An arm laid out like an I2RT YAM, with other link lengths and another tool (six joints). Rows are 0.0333 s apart.
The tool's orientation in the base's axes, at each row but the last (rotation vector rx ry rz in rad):
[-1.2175 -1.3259 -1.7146]
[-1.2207 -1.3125 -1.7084]
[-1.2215 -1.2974 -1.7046]
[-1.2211 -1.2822 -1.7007]
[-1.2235 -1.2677 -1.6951]
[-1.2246 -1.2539 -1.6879]
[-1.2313 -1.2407 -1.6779]
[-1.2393 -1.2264 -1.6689]
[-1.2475 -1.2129 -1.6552]
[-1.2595 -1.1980 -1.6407]
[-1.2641 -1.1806 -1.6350]
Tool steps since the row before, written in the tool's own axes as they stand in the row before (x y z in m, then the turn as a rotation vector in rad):
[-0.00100 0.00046 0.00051 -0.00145 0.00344 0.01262]
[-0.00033 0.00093 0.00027 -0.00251 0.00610 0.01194]
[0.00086 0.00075 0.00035 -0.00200 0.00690 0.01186]
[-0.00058 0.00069 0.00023 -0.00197 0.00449 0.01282]
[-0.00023 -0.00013 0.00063 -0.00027 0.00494 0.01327]
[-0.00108 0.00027 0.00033 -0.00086 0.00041 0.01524]
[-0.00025 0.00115 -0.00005 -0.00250 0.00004 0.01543]
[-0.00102 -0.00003 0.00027 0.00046 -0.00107 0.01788]
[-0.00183 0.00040 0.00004 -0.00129 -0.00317 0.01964]
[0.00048 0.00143 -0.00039 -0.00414 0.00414 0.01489]
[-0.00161 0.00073 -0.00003 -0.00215 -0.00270 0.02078]
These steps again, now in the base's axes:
[0.00091 0.00031 -0.00073 0.00712 0.01105 0.00065]
[0.00102 -0.00002 0.00003 0.00968 0.00960 0.00054]
[0.00048 0.00015 0.00109 0.01020 0.00931 0.00129]
[0.00088 0.00001 -0.00030 0.00829 0.01092 0.00060]
[0.00013 0.00064 -0.00021 0.00827 0.01125 0.00239]
[0.00068 0.00023 -0.00092 0.00489 0.01445 0.00064]
[0.00111 -0.00038 0.00009 0.00510 0.01474 -0.00102]
[0.00034 0.00027 -0.00096 0.00393 0.01740 0.00173]
[0.00087 -0.00006 -0.00166 0.00296 0.01971 -0.00033]
[0.00109 -0.00080 0.00077 0.00910 0.01304 -0.00177]
[0.00105 -0.00022 -0.00140 0.00396 0.02067 -0.00082]

